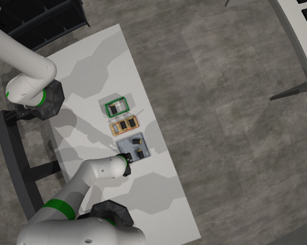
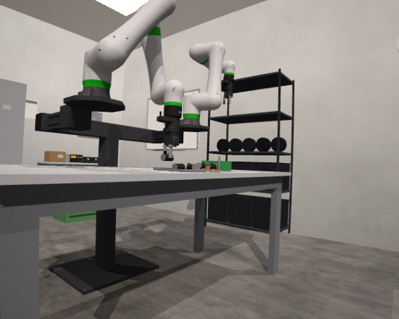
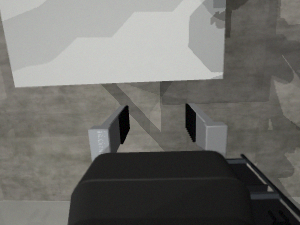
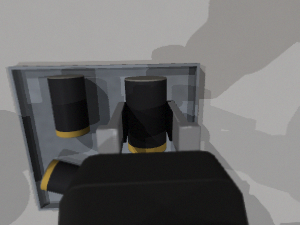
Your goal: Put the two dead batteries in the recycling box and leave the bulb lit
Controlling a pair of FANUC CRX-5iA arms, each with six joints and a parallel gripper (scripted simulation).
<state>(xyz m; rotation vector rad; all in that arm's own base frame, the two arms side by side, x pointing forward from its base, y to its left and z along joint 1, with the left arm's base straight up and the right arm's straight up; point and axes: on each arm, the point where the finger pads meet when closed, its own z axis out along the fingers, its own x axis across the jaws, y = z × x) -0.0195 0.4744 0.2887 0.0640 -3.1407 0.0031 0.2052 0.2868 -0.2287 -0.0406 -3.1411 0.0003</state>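
Observation:
Right now the green recycling box is 36 cm to the left of my right hand, 9 cm ahead of it and 6 cm below it. From my right hand the other things lie so: grey tray (8 cm below, 5 cm ahead, 4 cm to the left).

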